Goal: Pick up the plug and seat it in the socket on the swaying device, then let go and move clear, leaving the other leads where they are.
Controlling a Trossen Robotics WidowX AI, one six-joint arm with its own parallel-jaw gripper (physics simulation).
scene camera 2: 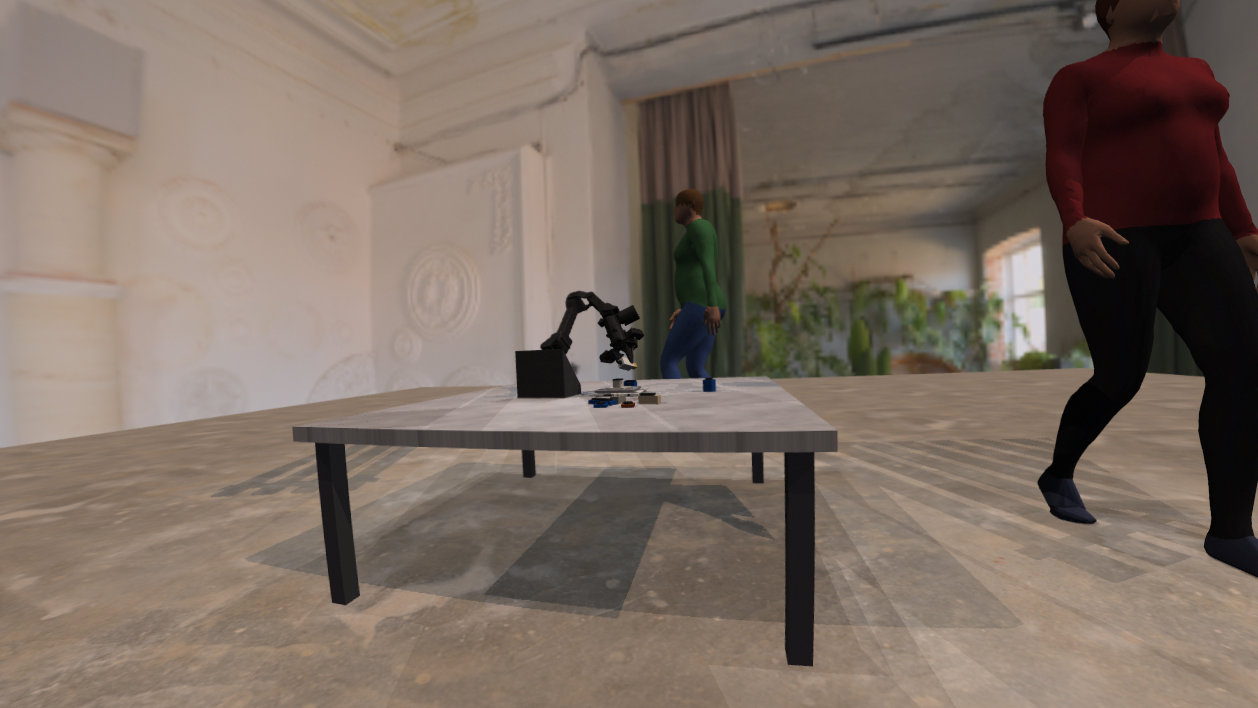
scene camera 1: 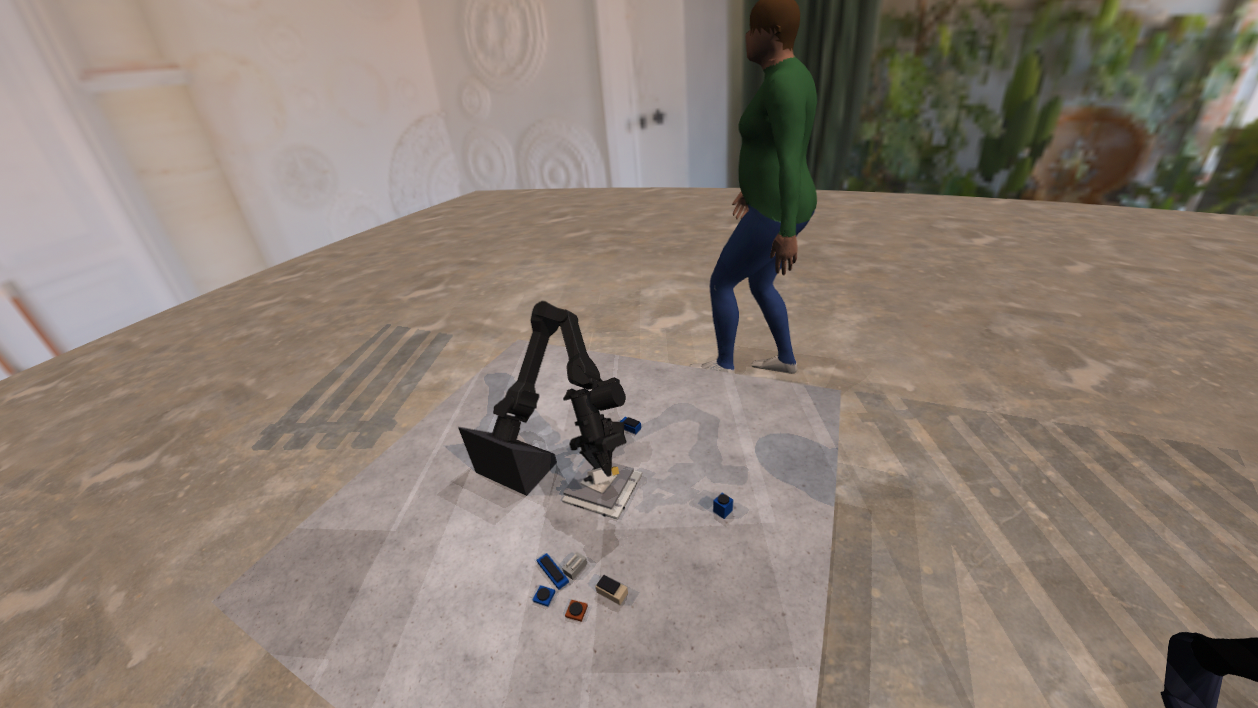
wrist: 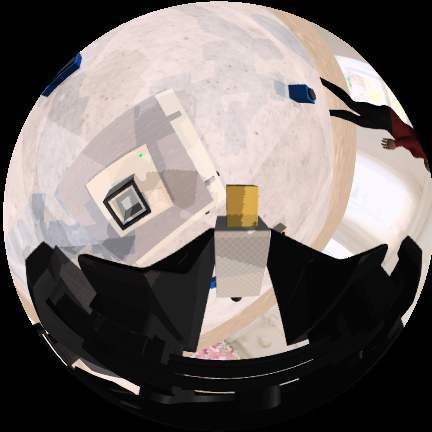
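My gripper (scene camera 1: 603, 469) (scene camera 2: 626, 357) (wrist: 238, 233) is shut on the plug (scene camera 1: 602, 476) (scene camera 2: 625, 361) (wrist: 241, 262), a pale grey block with a dark collar and a yellow tip. In the wrist view the yellow tip (wrist: 242, 206) points away from the fingers. The plug is held in the air above the device (scene camera 1: 609, 499) (wrist: 105, 131), a grey plate over a pale base. A cream housing with a green dot stands on the plate. Its black-rimmed square socket (wrist: 137, 220) lies left of the plug in the wrist view, and the plug is apart from it.
A blue block (scene camera 1: 722, 505) (scene camera 2: 708, 384) stands right of the device, and another blue piece (scene camera 1: 631, 425) lies behind the arm. A long blue piece (scene camera 1: 551, 570), a grey block (scene camera 1: 574, 564), a beige-and-black block (scene camera 1: 611, 589) and an orange piece (scene camera 1: 576, 609) lie in front. Two people stand beyond the table.
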